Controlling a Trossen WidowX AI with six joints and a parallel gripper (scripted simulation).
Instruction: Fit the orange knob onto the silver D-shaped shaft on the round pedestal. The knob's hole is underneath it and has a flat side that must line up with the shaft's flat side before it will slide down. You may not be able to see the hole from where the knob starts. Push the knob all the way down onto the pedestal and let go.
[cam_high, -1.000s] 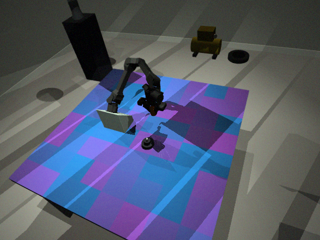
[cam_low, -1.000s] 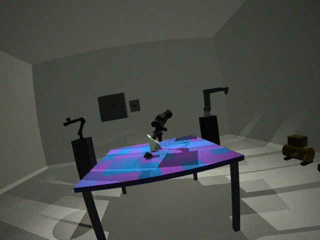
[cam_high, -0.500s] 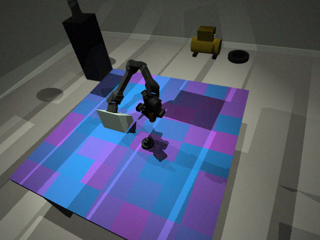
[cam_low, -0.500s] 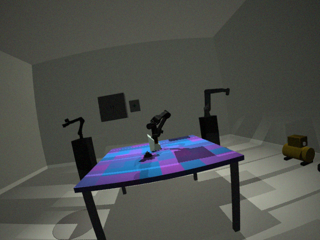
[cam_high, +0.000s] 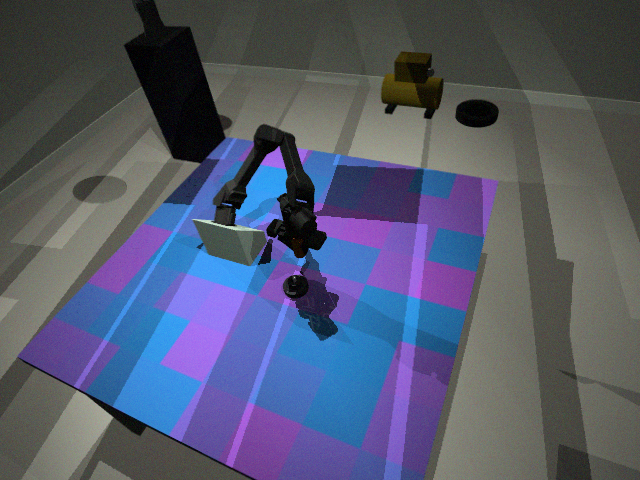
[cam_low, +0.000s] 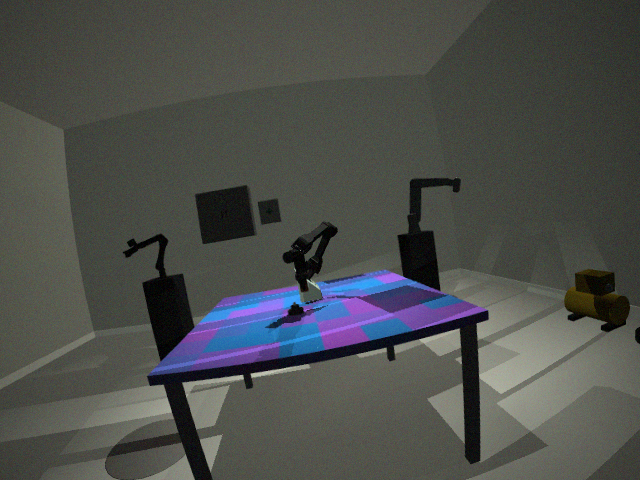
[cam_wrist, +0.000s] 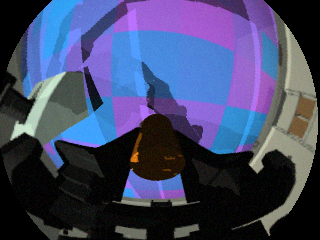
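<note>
Now: the round dark pedestal 9 cm below my gripper tip and 6 cm to the right of it. The rest, counted from my gripper tip: orange knob (3 cm above).
</note>
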